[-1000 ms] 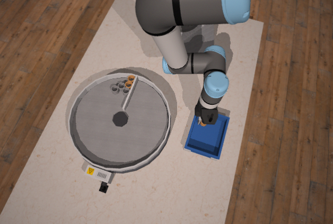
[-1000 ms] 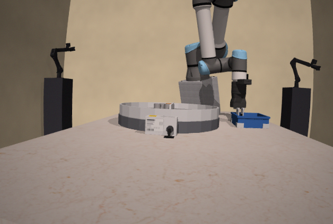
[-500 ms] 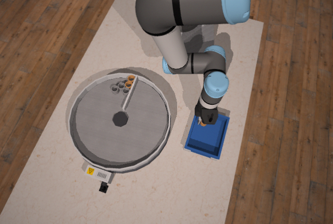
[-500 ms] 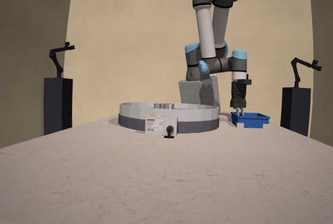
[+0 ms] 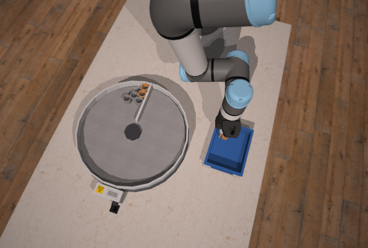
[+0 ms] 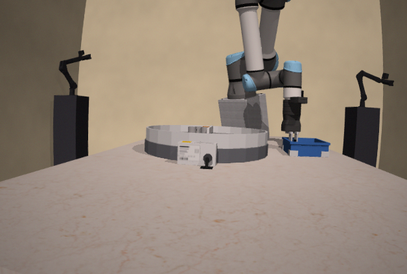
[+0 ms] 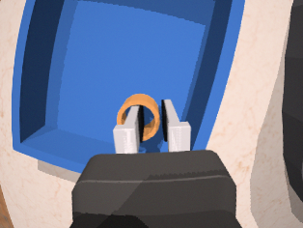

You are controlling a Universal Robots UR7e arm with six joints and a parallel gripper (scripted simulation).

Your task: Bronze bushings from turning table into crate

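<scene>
My hand is 50 mm short of the blue crate and 30 mm to the right of it. Also, from my hand: grey turning table: 90 mm ahead, 340 mm to the right, 20 mm above.
</scene>
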